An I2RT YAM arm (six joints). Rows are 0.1 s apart.
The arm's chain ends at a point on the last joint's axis. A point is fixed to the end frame.
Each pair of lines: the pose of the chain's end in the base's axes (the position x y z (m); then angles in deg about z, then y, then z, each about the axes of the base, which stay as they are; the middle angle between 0 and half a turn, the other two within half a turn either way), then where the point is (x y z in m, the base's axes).
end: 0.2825, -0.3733, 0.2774, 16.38, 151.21, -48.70
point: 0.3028 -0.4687 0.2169
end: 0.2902, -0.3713, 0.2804, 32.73, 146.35, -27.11
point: 0.3322 -0.4586 0.2188
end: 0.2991, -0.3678, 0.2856, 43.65, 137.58, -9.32
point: 0.3649 -0.4427 0.2287
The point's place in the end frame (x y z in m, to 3 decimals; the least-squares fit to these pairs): -0.057 -0.033 0.094
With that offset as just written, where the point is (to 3 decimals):
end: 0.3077, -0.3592, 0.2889, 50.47, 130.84, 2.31
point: 0.388 -0.421 0.236
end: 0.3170, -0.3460, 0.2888, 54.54, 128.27, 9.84
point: 0.405 -0.397 0.235
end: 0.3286, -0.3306, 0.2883, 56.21, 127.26, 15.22
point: 0.421 -0.374 0.235
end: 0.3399, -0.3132, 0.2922, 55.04, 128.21, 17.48
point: 0.433 -0.353 0.238
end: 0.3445, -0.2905, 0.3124, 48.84, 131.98, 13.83
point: 0.436 -0.335 0.259
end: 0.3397, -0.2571, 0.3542, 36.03, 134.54, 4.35
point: 0.430 -0.311 0.307
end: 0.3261, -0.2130, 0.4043, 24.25, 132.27, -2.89
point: 0.419 -0.271 0.370
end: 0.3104, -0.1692, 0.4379, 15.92, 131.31, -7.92
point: 0.404 -0.230 0.410
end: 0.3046, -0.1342, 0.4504, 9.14, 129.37, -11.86
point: 0.399 -0.197 0.430
